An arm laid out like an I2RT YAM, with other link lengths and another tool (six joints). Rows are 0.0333 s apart.
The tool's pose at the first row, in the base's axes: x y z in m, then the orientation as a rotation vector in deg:
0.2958, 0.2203, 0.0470, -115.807, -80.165, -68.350
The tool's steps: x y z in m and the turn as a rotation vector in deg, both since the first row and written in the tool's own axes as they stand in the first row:
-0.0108, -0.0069, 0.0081, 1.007, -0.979, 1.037
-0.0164, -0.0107, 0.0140, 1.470, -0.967, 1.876
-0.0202, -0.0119, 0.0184, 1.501, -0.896, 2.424
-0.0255, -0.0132, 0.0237, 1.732, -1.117, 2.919
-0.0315, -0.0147, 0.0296, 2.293, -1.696, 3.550
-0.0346, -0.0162, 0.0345, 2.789, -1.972, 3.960
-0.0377, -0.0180, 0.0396, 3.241, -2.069, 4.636
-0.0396, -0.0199, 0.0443, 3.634, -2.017, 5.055
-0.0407, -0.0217, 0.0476, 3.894, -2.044, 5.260
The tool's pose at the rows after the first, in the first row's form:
0.2915, 0.2230, 0.0327, -116.448, -79.733, -66.145
0.2898, 0.2258, 0.0243, -116.502, -78.893, -65.376
0.2901, 0.2274, 0.0186, -116.665, -78.229, -65.178
0.2904, 0.2288, 0.0112, -116.915, -77.825, -64.568
0.2907, 0.2304, 0.0028, -117.297, -77.528, -63.291
0.2910, 0.2328, -0.0027, -117.365, -77.330, -62.429
0.2911, 0.2356, -0.0083, -117.422, -76.725, -61.650
0.2911, 0.2387, -0.0127, -117.282, -76.336, -61.163
0.2907, 0.2412, -0.0157, -117.210, -76.191, -60.818

